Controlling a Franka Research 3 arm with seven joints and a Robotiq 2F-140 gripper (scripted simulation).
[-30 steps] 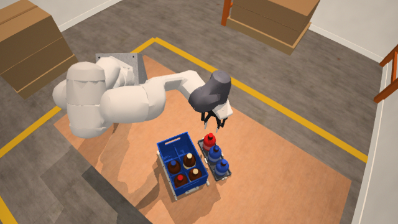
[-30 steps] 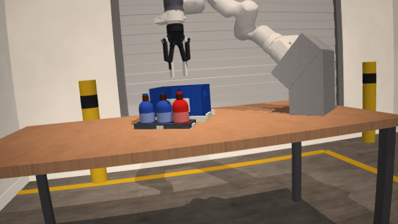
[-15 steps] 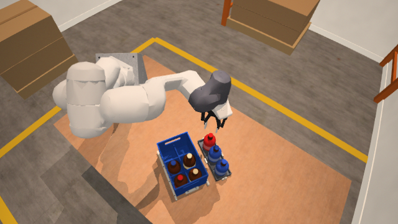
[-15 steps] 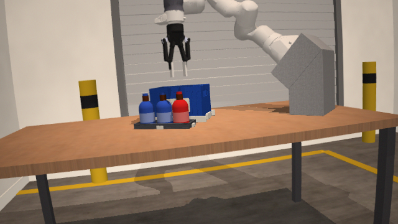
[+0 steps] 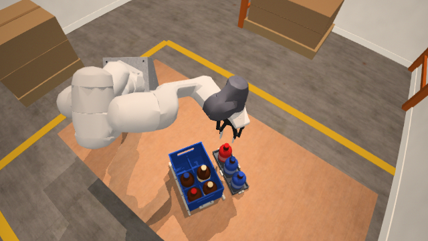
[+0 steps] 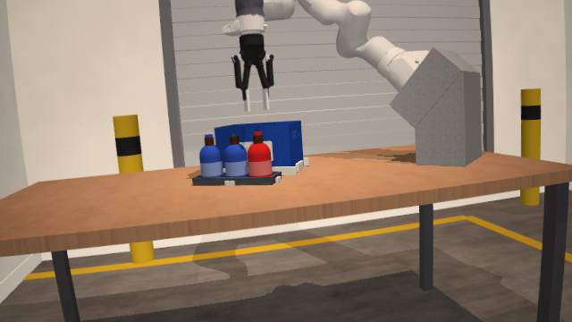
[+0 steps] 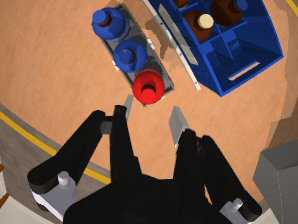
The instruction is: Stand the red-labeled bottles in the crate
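My gripper is now 17 cm above the red-labeled bottle. Also, from my hand: tray: 7 cm ahead, 6 cm to the right, 24 cm below; blue crate: 7 cm behind, 20 cm to the right, 17 cm below.
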